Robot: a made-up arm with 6 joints.
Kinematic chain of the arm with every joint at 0, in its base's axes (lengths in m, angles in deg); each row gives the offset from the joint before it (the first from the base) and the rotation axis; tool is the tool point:
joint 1: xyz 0 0 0.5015 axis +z
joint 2: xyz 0 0 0 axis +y
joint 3: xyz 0 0 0.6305 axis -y
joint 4: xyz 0 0 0 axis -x
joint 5: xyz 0.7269 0 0 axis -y
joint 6: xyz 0 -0.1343 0 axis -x
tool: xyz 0 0 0
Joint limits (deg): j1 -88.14..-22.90 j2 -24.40..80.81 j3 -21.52..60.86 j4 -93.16..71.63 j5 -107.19..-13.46 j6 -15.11..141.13
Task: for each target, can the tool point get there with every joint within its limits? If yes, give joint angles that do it. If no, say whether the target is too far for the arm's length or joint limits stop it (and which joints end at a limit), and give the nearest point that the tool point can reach.
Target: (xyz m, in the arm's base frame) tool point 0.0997 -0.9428 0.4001
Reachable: yes | joints -77.43 45.67 -8.44 36.53 -78.16 121.25
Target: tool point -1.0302 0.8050 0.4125
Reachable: no: joint limits stop it (at a limit: joint 1, joint 2, joint 3) | nearest point -0.0670 -0.3633 -0.0847 | short by 1.594 m
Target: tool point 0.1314 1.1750 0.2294
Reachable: no: joint limits stop it (at a limit: joint 1, joint 2, joint 3, joint 4) | nearest point 0.3126 -0.1240 -0.0793 | short by 1.347 m
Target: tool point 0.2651 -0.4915 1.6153
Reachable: yes | joints -53.17 -0.08 49.36 -52.15 -25.16 54.65
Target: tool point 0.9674 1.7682 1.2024
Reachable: no: too far | nearest point -0.0529 0.3259 1.8106 | short by 1.869 m
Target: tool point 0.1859 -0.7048 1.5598
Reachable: yes | joints -65.65 12.82 45.73 25.51 -20.77 127.23
